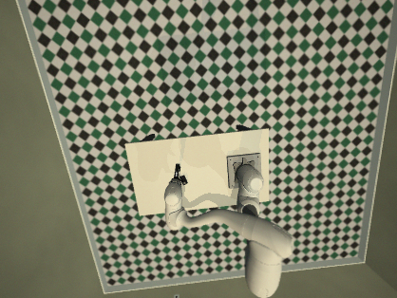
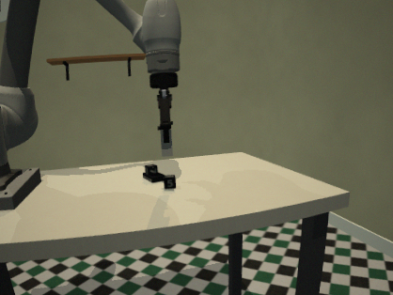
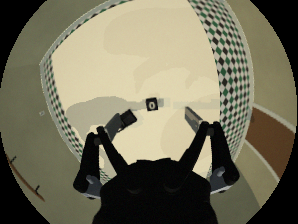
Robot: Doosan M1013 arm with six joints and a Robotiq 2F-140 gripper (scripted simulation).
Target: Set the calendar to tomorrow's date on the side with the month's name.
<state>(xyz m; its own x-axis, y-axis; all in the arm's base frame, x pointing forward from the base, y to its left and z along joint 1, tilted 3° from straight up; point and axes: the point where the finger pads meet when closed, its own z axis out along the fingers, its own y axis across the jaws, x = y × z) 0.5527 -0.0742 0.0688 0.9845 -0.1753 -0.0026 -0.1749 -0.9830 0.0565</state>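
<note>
Now: the black calendar cube 10 cm below my hand. The rest, counted from my hand: calendar tray (3 cm behind, 11 cm to the left, 10 cm below).
</note>
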